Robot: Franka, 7 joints.
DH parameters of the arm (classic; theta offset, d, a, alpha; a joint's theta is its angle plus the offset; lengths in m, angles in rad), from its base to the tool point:
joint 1: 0 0.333 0 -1.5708
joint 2: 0 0 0 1.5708
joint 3: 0 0.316 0.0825 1.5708
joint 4: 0 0 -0.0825 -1.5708
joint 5: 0 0.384 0 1.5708
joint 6: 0 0 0.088 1.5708
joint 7: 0 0.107 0 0
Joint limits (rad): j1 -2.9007..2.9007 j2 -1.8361..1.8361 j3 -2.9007..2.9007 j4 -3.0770..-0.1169 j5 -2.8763..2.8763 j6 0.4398..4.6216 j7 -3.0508..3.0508
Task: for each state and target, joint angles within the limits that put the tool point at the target. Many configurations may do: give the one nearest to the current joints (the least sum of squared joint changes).
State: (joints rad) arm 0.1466 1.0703 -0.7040 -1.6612 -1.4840 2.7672 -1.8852
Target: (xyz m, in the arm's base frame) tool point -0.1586 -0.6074 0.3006
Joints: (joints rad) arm -0.6687 1.0139 -1.3330 -1.9586 -1.4914 2.6044 -1.8852
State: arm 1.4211 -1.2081 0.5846 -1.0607 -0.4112 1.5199 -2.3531
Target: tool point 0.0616 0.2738 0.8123
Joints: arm 1.1777 -0.6694 0.1900 -1.7531 -0.4130 1.3357 -2.3531
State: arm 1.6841 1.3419 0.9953 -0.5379 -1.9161 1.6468 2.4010
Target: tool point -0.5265 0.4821 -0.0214
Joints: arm 2.0021 1.6537 1.0089 -0.9248 -1.8051 1.5561 2.4010
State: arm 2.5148 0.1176 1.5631 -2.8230 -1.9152 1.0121 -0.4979
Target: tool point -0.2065 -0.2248 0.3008
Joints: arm 2.6753 0.0473 1.7381 -2.9448 -1.8596 0.8197 -0.4979
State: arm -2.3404 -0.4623 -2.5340 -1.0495 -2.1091 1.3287 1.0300
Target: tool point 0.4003 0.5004 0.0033
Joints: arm -2.4181 -1.2313 -2.7245 -1.4875 -1.9951 1.3880 1.0300
